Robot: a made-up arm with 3 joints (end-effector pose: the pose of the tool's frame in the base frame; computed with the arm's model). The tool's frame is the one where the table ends.
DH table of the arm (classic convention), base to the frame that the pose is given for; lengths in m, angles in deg. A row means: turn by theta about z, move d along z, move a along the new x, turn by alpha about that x. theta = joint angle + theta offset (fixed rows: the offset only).
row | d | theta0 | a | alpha
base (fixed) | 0 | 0 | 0 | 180
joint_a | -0.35 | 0 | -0.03 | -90
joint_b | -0.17 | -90 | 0.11 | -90
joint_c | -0.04 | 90 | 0.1 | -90
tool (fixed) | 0.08 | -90 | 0 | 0
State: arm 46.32 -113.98 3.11
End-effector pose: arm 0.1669 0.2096 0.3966 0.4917 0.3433 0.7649 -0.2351
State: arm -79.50 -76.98 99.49
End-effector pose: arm -0.0848 -0.0483 0.3834 0.6926 0.2021 0.6912 -0.0418
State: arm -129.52 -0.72 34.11
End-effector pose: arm -0.1160 -0.1862 0.3628 0.4093 0.1196 0.2678 0.8639
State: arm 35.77 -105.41 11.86
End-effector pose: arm 0.1225 0.2216 0.3915 0.5483 0.3026 0.7338 -0.2633
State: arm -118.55 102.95 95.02
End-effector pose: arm -0.0697 -0.0426 0.3149 0.2810 -0.6889 -0.1248 -0.6564
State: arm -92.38 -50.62 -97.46
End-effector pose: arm -0.2268 -0.2347 0.2416 0.1809 -0.6739 -0.2951 0.6528
